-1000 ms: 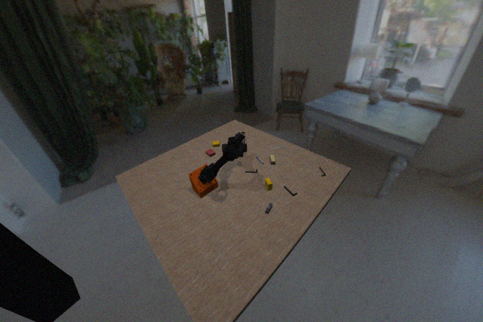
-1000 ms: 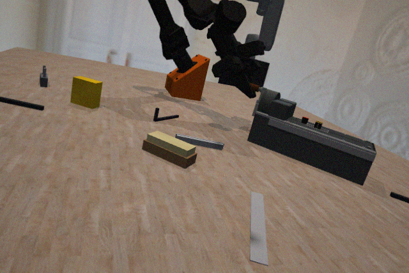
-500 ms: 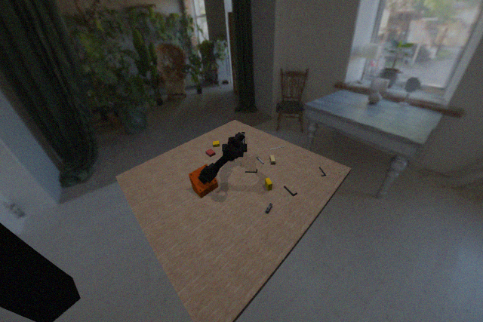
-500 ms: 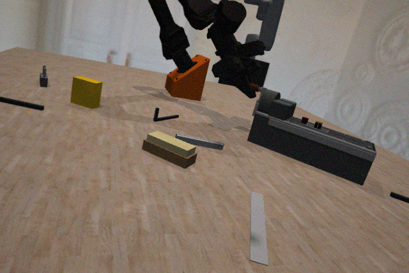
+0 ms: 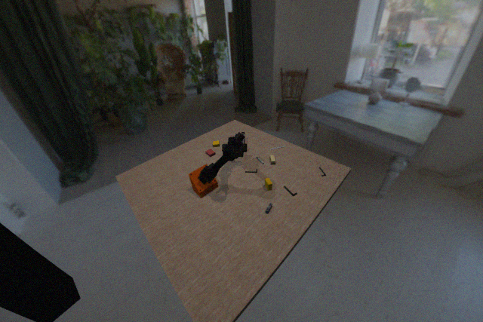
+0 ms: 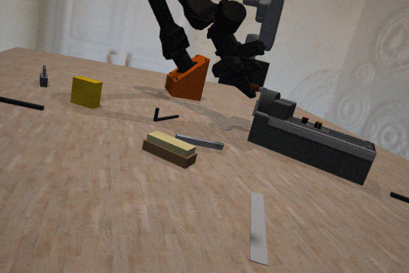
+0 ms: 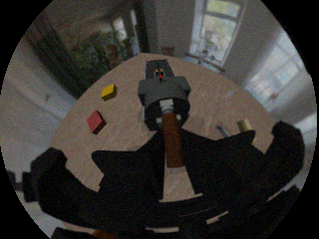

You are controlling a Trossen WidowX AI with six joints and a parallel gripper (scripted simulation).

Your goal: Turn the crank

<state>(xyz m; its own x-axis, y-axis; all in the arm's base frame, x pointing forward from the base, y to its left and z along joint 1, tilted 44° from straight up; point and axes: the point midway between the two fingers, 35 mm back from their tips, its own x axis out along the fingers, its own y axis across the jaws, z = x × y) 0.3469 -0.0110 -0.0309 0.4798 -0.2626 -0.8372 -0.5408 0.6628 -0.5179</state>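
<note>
My gripper tip is 2 cm below the brown crank handle, 1 cm to the left of it and 1 cm past it. From my gripper tip the other things lie so: red pointer (11 cm ahead, 7 cm to the left, 1 cm below); then red block (24 cm to the left, 8 cm below, 7 cm behind); then grey bar (17 cm to the right, 9 cm below, 8 cm ahead).
</note>
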